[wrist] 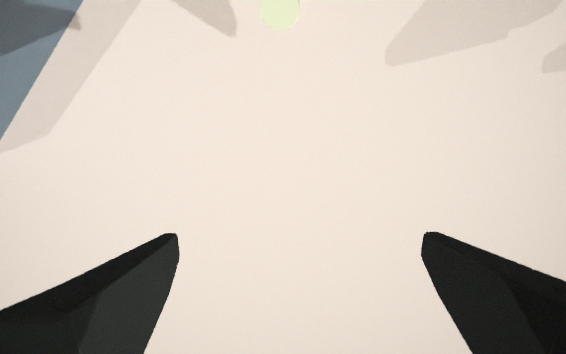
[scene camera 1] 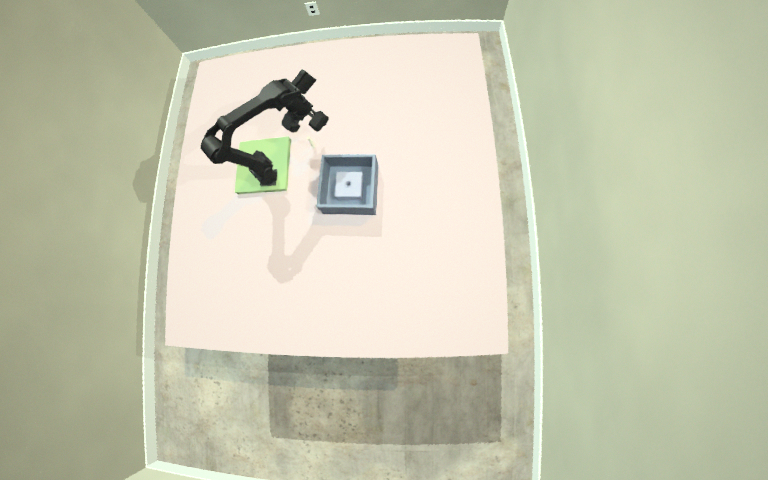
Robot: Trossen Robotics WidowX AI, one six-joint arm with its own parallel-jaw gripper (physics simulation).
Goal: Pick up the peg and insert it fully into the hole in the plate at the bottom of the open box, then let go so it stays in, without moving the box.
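Pixels of known places: gripper, between the fingertips: [wrist: 301,244]; arm's base, origin of its link: [scene camera 1: 268,177].
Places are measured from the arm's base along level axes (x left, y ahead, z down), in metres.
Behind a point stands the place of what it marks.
Note:
A thin pale green peg [scene camera 1: 310,143] {x 0.122, y 0.162, z -0.021 m} lies on the table between the green base plate and the box; in the wrist view the rounded end of the peg [wrist: 279,14] {x 0.131, y 0.164, z -0.056 m} shows at the top edge, beyond the fingertips. The blue-grey open box [scene camera 1: 347,210] {x -0.141, y 0.319, z -0.034 m} [wrist: 22,80] {x 0.049, y 0.314, z 0.008 m} stands to the right of the peg; part of it shows at the upper left of the wrist view. A white plate [scene camera 1: 340,192] {x -0.077, y 0.291, z -0.034 m} with a dark hole [scene camera 1: 348,183] {x -0.038, y 0.313, z -0.015 m} lies at the bottom of the box. My gripper [scene camera 1: 306,125] {x 0.187, y 0.205, z -0.101 m} [wrist: 301,244] {x 0.187, y 0.205, z -0.101 m} is open and empty, above the table and behind the peg.
A bright green square [scene camera 1: 279,164] {x 0.051, y 0.039, z -0.002 m} lies under the arm's base, left of the box. The pink table top [scene camera 1: 424,271] {x -0.339, y 0.580, z 0.024 m} extends around the box. Shadows of the arm fall on the table and near the box. Walls stand around the floor.

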